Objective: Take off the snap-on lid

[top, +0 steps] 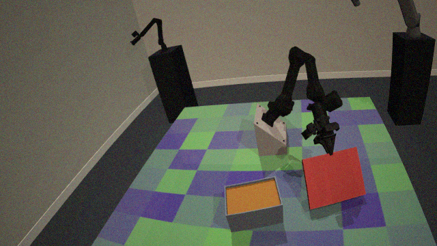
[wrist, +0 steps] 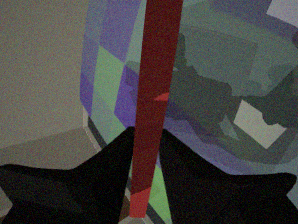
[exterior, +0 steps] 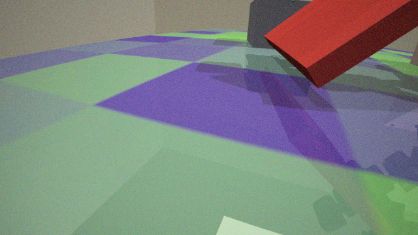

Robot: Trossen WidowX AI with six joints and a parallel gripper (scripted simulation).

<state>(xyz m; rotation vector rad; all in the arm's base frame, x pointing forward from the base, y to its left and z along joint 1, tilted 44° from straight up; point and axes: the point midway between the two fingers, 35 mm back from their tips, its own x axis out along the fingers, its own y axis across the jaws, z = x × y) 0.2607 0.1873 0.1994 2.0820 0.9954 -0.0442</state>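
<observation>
The red lid lies 60 mm ahead of my gripper tip, 50 mm below it and 20 mm to the left of it. From my gripper tip the other things lie so: grey storage box 280 mm to the right, 160 mm ahead, 90 mm below.
</observation>
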